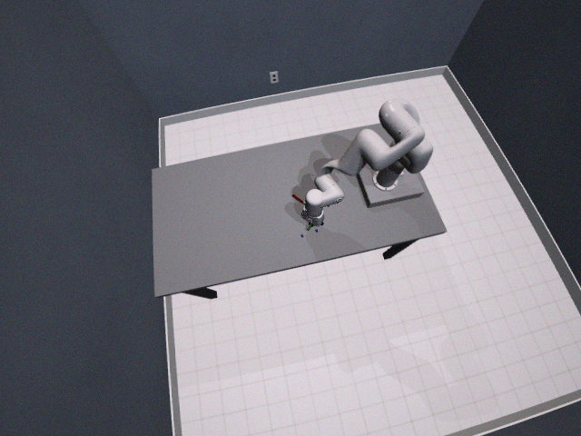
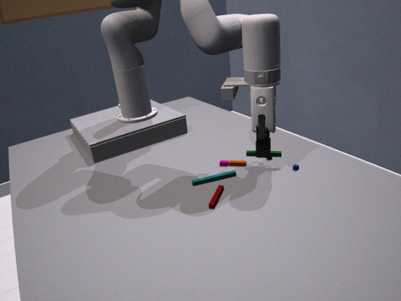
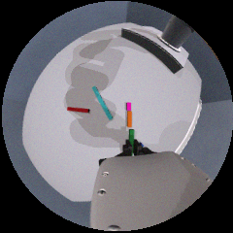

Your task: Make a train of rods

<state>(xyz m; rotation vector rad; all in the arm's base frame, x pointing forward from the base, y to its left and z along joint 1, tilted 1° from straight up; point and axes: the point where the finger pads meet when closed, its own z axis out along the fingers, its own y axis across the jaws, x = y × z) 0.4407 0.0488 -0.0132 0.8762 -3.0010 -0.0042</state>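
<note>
My gripper is now 5 cm past the orange rod, 3 cm to the left of it and 4 cm above it. Round my hand: green rod 2 cm below; turquoise rod 5 cm behind, 12 cm to the right, 4 cm below; magenta rod 8 cm behind, 5 cm to the right, 4 cm below.
</note>
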